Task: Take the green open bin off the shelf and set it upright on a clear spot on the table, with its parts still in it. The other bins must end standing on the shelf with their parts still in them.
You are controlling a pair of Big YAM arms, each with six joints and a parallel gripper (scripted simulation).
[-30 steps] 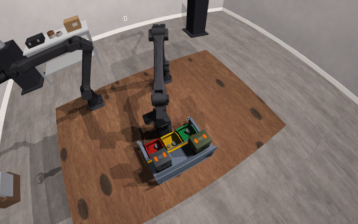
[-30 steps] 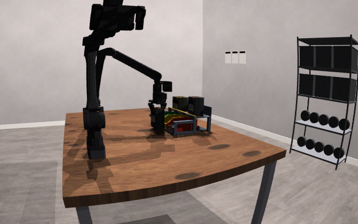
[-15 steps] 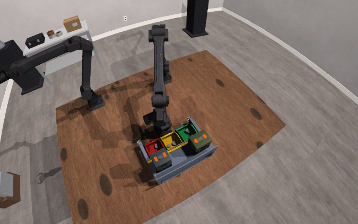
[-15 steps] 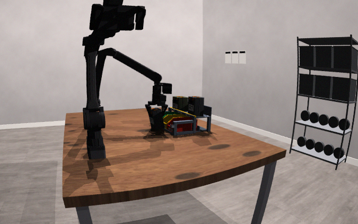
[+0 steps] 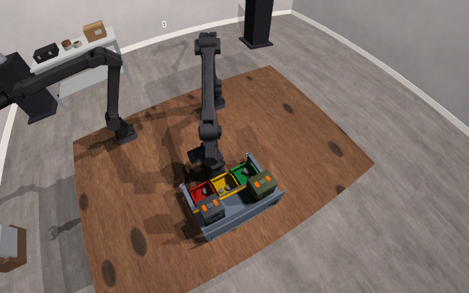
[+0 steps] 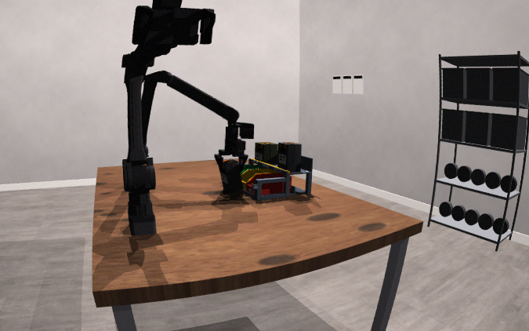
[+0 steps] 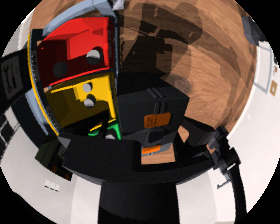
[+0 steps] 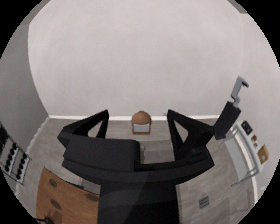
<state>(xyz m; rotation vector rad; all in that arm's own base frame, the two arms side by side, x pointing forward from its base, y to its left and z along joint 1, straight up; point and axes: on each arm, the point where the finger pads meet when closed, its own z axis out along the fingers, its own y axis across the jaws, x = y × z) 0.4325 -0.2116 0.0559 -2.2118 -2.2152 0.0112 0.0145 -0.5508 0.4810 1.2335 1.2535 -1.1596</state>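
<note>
Now: the black box 2 cm below my left hand. From my left hand the other things lie so: grey shelf: 16 cm ahead, 3 cm below, 1 cm to the left; yellow bin: 14 cm ahead, 5 cm below, 1 cm to the left; green open bin: 13 cm ahead, 12 cm to the left, 5 cm below.
</note>
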